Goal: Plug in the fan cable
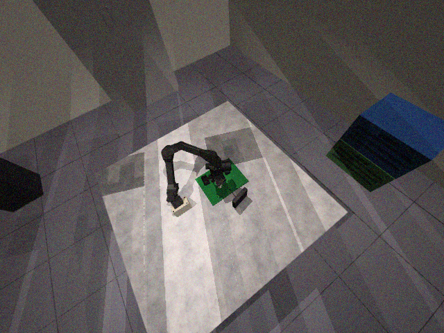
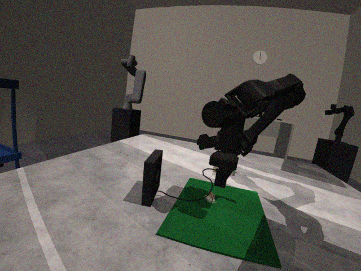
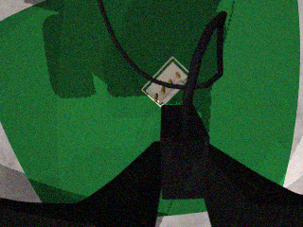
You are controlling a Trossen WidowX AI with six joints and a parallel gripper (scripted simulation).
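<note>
Right now the green board is 40 mm ahead of my gripper tip, 10 mm to the left of it and 80 mm below it. Also, from my gripper tip: black plug 10 mm to the right, 10 mm above; black fan 40 mm ahead, 180 mm to the right.
</note>
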